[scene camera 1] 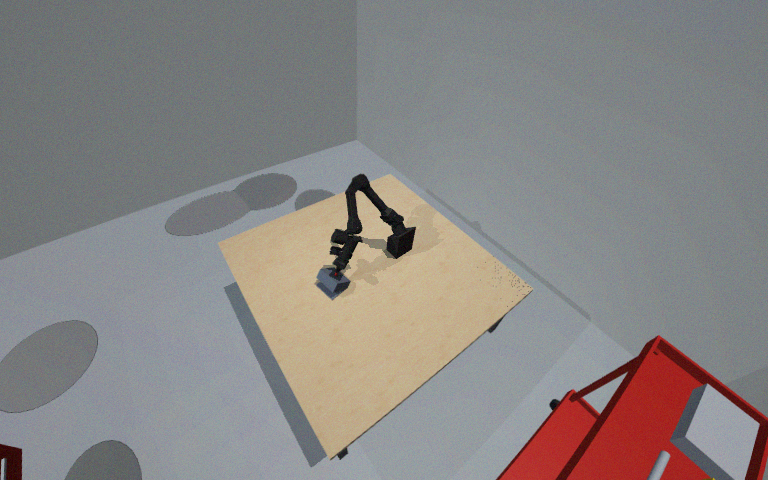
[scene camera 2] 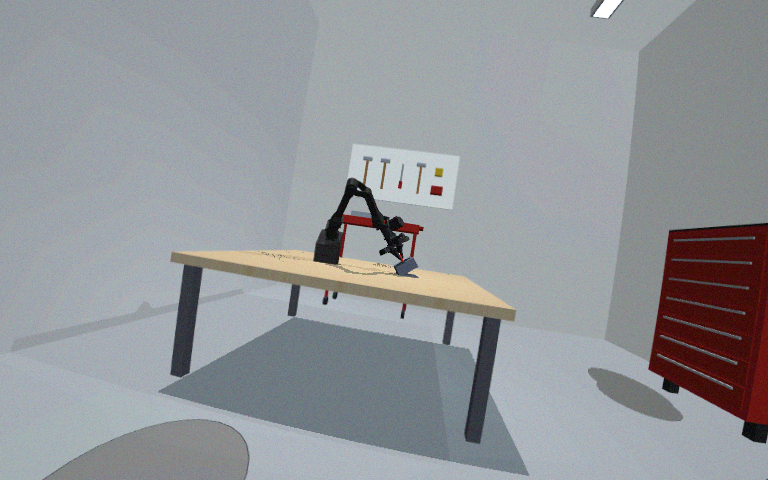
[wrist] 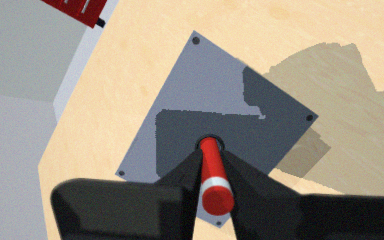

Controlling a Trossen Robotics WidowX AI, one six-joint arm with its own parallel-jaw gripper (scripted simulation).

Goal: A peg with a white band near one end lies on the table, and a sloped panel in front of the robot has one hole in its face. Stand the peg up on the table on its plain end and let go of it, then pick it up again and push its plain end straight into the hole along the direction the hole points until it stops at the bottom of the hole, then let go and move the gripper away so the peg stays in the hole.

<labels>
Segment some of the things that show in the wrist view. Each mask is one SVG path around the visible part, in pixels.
My gripper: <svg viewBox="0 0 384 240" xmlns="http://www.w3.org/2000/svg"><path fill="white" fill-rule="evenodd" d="M221 151L222 162L234 198L234 207L230 211L230 218L236 240L384 240L384 196L298 193L267 174L260 172L227 150ZM202 149L194 150L171 172L153 184L91 178L74 178L60 182L52 189L50 200L61 240L193 240L201 187Z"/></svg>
A red peg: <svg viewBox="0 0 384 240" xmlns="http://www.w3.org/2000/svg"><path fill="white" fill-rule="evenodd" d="M208 137L200 142L200 149L203 151L201 173L202 205L207 213L214 216L222 216L228 214L233 209L234 198L215 138Z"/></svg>
</labels>
